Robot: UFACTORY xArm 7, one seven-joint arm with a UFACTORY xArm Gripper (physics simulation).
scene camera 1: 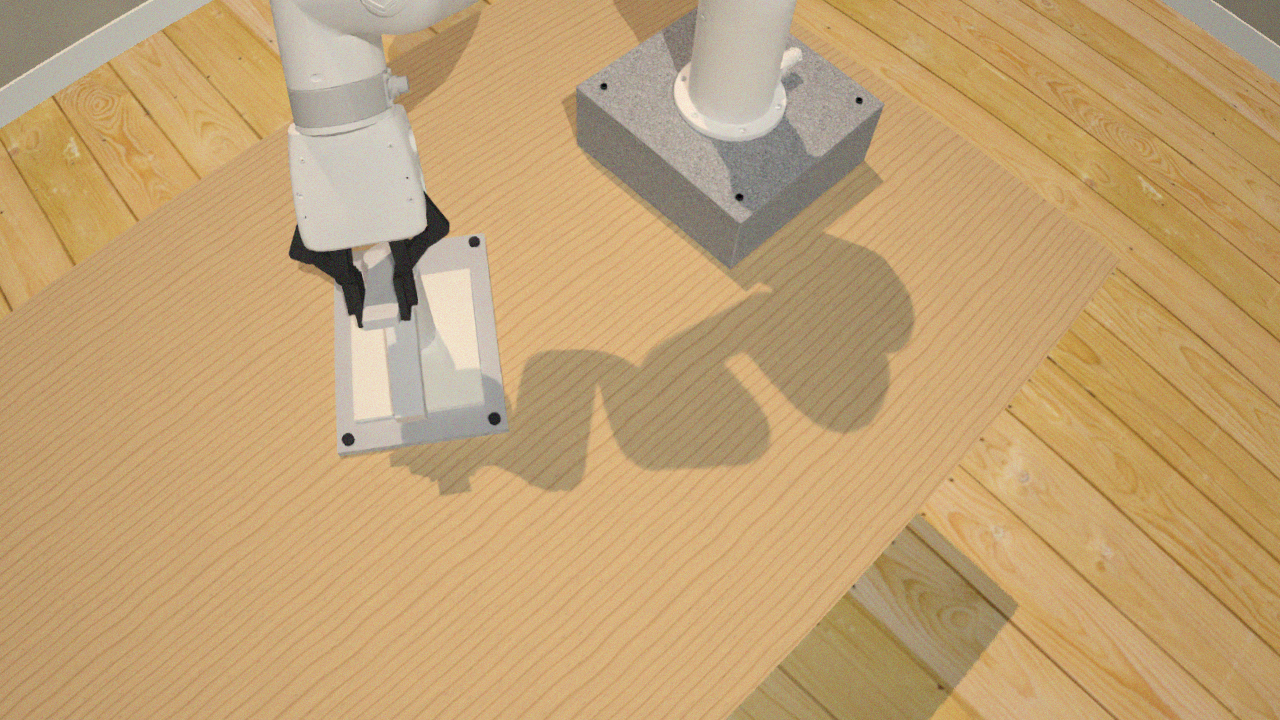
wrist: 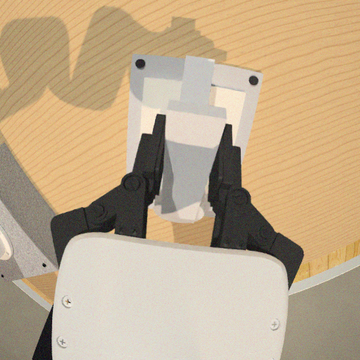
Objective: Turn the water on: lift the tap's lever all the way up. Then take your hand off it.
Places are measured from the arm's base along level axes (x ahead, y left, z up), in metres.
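Where they show: gripper, between the fingertips: (scene camera 1: 385, 316); arm's base, origin of its link: (scene camera 1: 729, 98).
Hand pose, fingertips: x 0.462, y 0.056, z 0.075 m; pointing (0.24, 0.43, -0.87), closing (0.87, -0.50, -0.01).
Each offset is from my fingertips to the top centre of the thing. "spot": to the spot under its first point. Level surfaces: height alone.
The tap stands on a grey-rimmed base plate @(spot: dz -0.164, dx -0.084, dy +0.001 m) (scene camera 1: 487, 358) (wrist: 232, 77) with a pale recessed panel. Its long grey spout @(dz -0.073, dx -0.005, dy -0.009 m) (scene camera 1: 406, 376) (wrist: 197, 80) runs out over the plate. The tap's wide, pale lever (scene camera 1: 380, 291) (wrist: 189, 160) sits above the spout's rear part, its blunt front end level with the fingertips. My gripper (scene camera 1: 383, 317) (wrist: 191, 133) is shut on the lever, one black finger along each side of it. The lever's exact tilt is hard to read from these views, and the fingers partly hide its sides.
The grey block (scene camera 1: 653, 165) (wrist: 20, 200) under the robot's base stands on the wooden table @(dz -0.172 m) (scene camera 1: 626, 555) (wrist: 300, 150), to the right of the tap in the scene view. The arm's shadow falls on the table beside the plate. The table's right edge borders a plank floor (scene camera 1: 1163, 358).
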